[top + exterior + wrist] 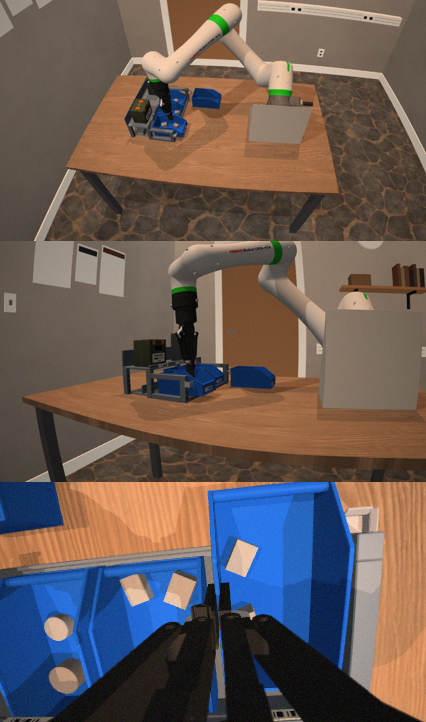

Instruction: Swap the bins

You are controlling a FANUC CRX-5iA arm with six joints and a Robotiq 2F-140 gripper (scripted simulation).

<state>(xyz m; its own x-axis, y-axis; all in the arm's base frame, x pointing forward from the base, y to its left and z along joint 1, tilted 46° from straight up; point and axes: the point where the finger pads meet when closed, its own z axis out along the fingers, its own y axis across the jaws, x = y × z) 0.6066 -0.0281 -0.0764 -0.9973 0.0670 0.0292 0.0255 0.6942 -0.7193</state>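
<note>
Now: the tan part 3 cm behind my hand, 2 cm to the left of it and 6 cm below it. The rest, counted from my hand: black box 14 cm ahead, 19 cm to the right, 7 cm above; then grey shelf 7 cm ahead, 7 cm to the right, 2 cm below.
</note>
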